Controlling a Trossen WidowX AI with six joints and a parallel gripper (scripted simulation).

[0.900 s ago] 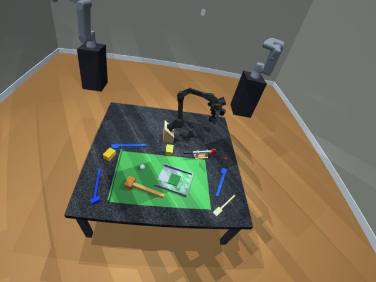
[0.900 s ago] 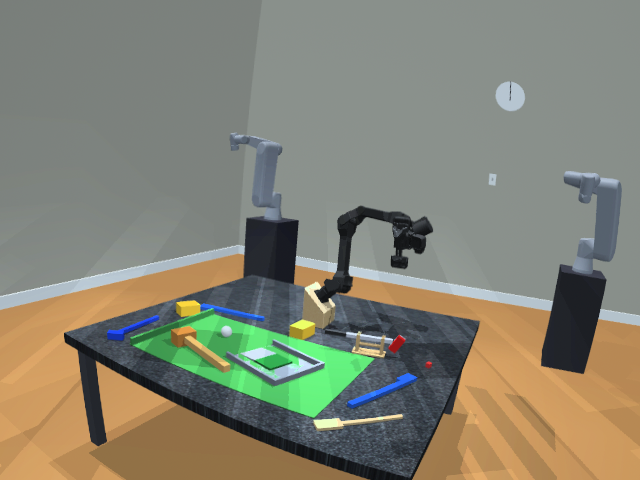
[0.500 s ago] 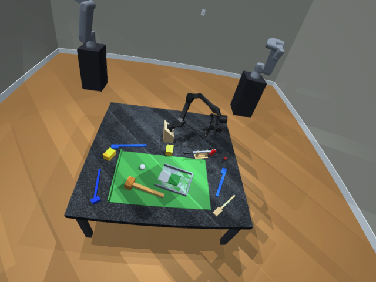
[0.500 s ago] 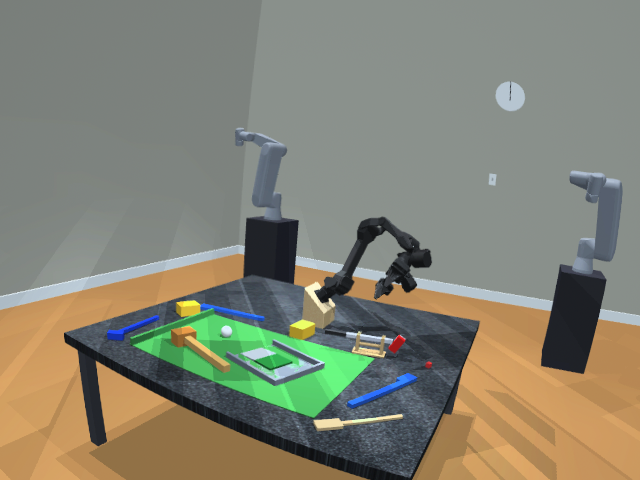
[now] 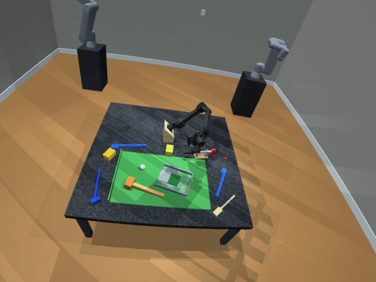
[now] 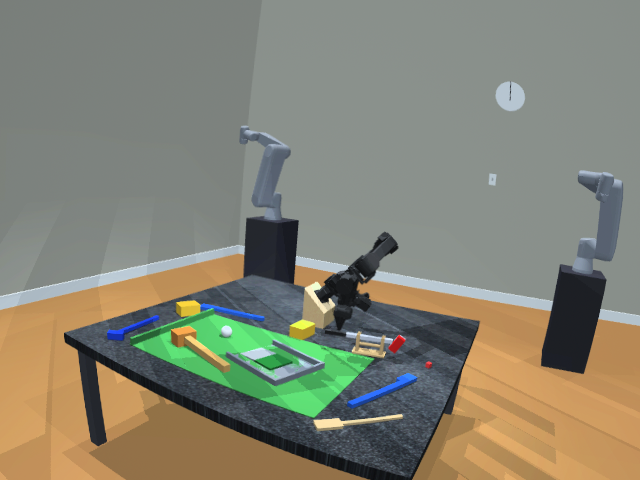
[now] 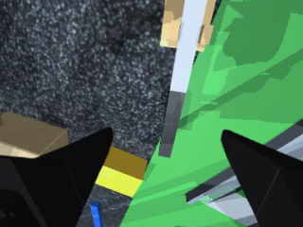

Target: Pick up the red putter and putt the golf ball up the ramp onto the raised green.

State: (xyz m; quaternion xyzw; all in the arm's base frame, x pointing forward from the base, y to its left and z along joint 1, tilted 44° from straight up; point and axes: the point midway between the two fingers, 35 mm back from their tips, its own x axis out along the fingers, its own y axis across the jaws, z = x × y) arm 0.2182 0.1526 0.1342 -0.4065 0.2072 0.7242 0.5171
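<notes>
Now: gripper tip 2 cm past the red putter, 10 cm to the right of it and 4 cm above it. From my gripper tip the other things lie so: wooden rack (2 cm behind, 12 cm to the left, 6 cm below); then white golf ball (20 cm ahead, 37 cm to the right, 7 cm below); then red cube (4 cm behind, 34 cm to the left, 9 cm below).
</notes>
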